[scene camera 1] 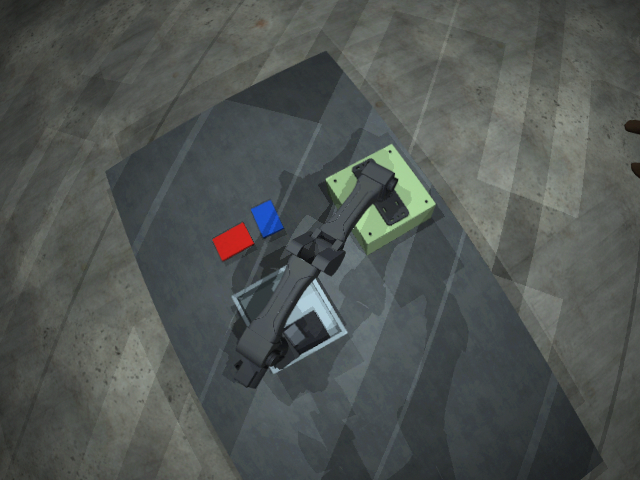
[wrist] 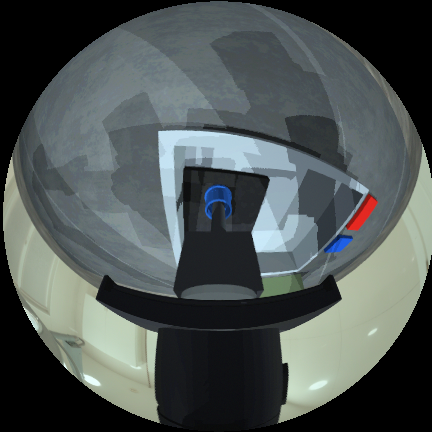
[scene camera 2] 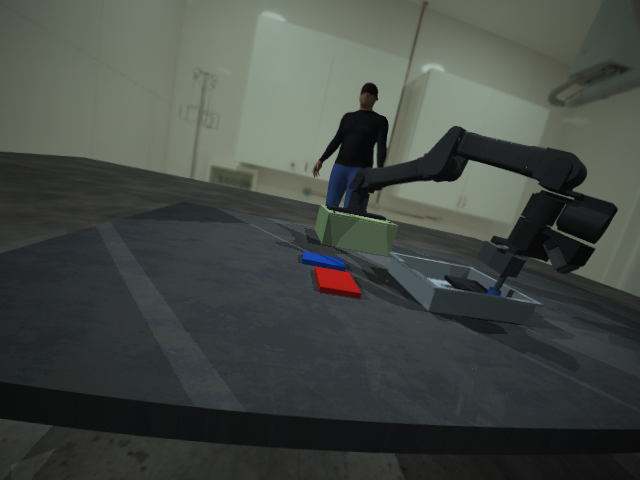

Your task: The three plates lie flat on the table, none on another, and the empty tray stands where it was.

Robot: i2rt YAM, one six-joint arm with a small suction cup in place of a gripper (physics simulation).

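Places are measured from the arm's base along level axes (x ahead, y left, z up), in millimetres.
Where they show: end effector, tool point: [wrist: 218, 192]; arm's base, origin of the base link: [scene camera 1: 380, 191] [scene camera 2: 355, 214].
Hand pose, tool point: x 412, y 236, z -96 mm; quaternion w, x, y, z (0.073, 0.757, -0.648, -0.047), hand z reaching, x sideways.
Note:
Each offset is from my tool point to the top centre of the thing.
A black plate @(35 mm back, 7 mm right, 21 mm up) [scene camera 1: 315, 326] [scene camera 2: 463, 284] [wrist: 250, 193] lies inside the pale grey tray @(32 mm back, 73 mm right, 43 mm up) [scene camera 1: 335, 312] [scene camera 2: 475, 310] [wrist: 165, 193]. My suction cup [scene camera 2: 494, 291] [wrist: 217, 200] sits on the black plate's top face, and the plate is still low inside the tray walls. In scene camera 1 the wrist hides the cup. A red plate @(14 mm ahead, 354 mm right, 4 mm up) [scene camera 1: 232, 241] [scene camera 2: 337, 282] [wrist: 362, 212] and a blue plate @(107 mm back, 365 mm right, 4 mm up) [scene camera 1: 267, 218] [scene camera 2: 323, 260] [wrist: 338, 243] lie flat on the table beside the tray. They are side by side and apart from each other.
The arm's green base block [scene camera 1: 413, 190] [scene camera 2: 356, 233] stands behind the tray. The arm reaches over the tray's near corner. A person [scene camera 2: 358, 143] stands far behind the table.

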